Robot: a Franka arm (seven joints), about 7 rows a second.
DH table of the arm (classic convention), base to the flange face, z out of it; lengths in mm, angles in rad. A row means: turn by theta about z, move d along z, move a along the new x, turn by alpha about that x. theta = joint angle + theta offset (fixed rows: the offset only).
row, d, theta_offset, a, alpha
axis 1, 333, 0, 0, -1.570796
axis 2, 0, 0, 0, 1.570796
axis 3, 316, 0, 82.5, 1.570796
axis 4, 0, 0, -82.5, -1.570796
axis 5, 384, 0, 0, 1.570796
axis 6, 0, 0, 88, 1.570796
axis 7, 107, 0, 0, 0
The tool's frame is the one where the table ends.
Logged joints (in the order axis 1, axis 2, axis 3, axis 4, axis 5, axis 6, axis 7), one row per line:
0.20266 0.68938 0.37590 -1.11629 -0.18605 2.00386 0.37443
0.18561 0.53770 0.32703 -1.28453 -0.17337 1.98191 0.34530
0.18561 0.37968 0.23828 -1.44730 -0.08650 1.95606 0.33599
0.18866 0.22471 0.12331 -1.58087 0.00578 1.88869 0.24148
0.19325 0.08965 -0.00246 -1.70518 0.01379 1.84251 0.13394
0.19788 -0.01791 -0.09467 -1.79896 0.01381 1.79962 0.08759
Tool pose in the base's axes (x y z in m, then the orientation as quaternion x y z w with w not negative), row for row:
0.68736 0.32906 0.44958 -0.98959 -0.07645 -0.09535 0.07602
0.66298 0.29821 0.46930 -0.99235 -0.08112 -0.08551 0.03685
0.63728 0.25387 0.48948 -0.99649 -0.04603 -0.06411 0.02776
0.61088 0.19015 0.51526 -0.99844 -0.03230 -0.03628 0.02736
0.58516 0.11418 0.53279 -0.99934 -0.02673 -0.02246 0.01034
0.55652 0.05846 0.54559 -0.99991 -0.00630 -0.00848 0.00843
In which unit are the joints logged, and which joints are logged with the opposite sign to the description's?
The joints are logged in radians. Opposite sign: none.
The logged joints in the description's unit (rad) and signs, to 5 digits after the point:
0.20266 0.68938 0.37590 -1.11629 -0.18605 2.00386 0.37443
0.18561 0.53770 0.32703 -1.28453 -0.17337 1.98191 0.34530
0.18561 0.37968 0.23828 -1.44730 -0.08650 1.95606 0.33599
0.18866 0.22471 0.12331 -1.58087 0.00578 1.88869 0.24148
0.19325 0.08965 -0.00246 -1.70518 0.01379 1.84251 0.13394
0.19788 -0.01791 -0.09467 -1.79896 0.01381 1.79962 0.08759

